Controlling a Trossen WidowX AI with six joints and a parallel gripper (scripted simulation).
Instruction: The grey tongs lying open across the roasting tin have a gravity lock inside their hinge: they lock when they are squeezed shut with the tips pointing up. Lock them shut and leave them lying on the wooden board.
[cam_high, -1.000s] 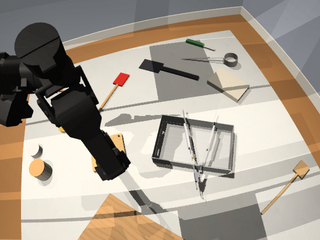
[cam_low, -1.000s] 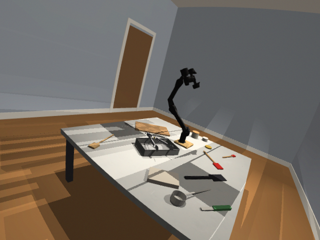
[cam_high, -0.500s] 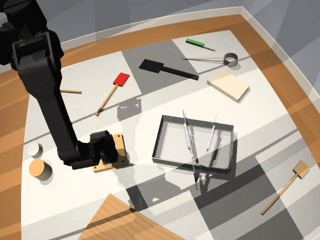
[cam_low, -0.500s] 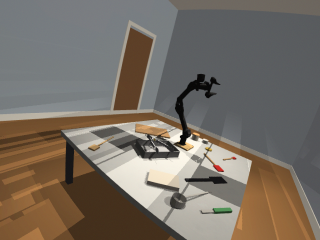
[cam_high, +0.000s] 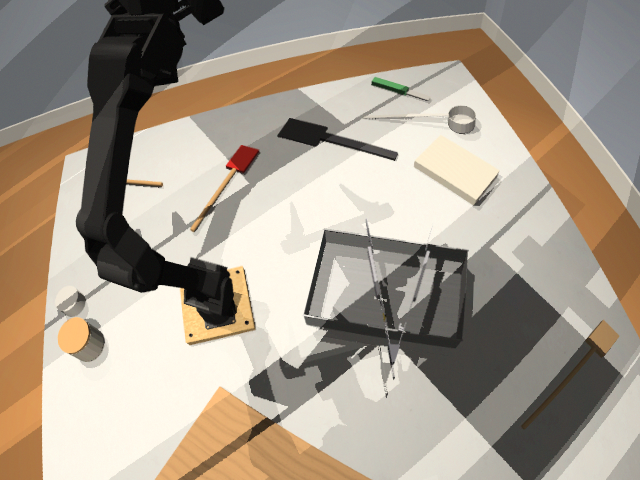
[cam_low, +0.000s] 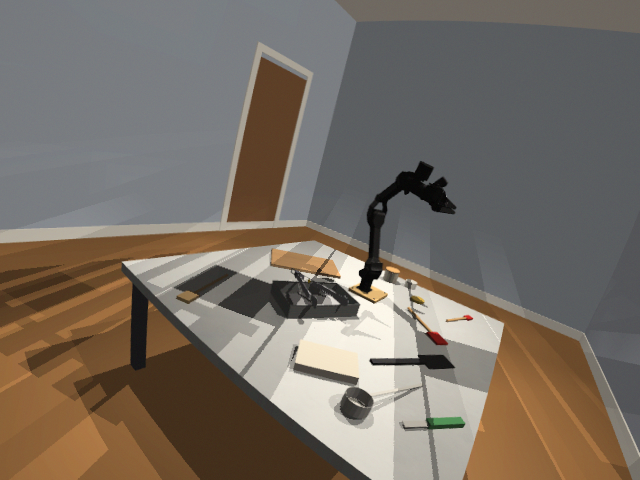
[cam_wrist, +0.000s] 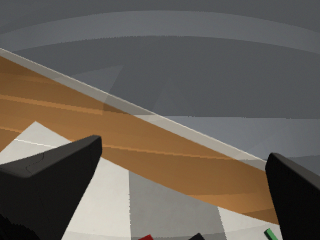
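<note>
Right now my gripper tip is 470 mm above the grey roasting tin, 340 mm to the left of it and 290 mm short of it. The rest, counted from my gripper tip: red spatula (490 mm below, 60 mm to the left, 10 mm ahead); then black spatula (500 mm below, 280 mm ahead, 110 mm to the left); then yellow disc (490 mm below, 260 mm behind, 80 mm to the right).
</note>
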